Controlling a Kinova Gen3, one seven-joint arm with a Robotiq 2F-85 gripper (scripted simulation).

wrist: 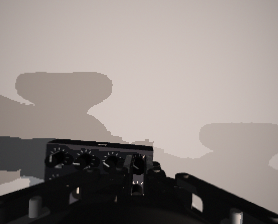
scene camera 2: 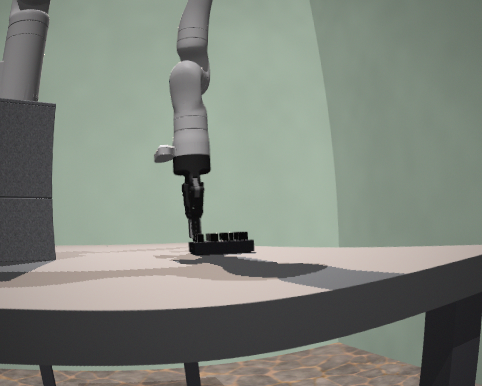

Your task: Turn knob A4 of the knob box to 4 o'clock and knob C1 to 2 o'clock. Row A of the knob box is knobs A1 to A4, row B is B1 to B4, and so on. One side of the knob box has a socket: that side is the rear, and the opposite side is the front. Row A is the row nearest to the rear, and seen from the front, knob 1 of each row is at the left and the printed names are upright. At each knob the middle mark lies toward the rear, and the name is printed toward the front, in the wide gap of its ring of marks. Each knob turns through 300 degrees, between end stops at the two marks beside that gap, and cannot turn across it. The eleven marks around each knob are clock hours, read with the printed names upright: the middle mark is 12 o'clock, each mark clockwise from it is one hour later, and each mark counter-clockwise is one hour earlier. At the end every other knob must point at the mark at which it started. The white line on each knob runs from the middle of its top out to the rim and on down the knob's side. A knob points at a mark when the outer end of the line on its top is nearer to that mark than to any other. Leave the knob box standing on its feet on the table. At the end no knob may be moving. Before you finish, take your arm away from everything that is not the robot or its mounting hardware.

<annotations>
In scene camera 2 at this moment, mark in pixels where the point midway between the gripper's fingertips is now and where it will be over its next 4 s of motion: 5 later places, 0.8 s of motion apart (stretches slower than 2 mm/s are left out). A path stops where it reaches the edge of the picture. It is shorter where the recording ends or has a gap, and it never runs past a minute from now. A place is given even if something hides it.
My gripper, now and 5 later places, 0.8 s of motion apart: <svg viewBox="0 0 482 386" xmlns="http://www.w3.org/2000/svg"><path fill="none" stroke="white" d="M195 238L195 238L192 223L194 218L193 214L192 210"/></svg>
</annotations>
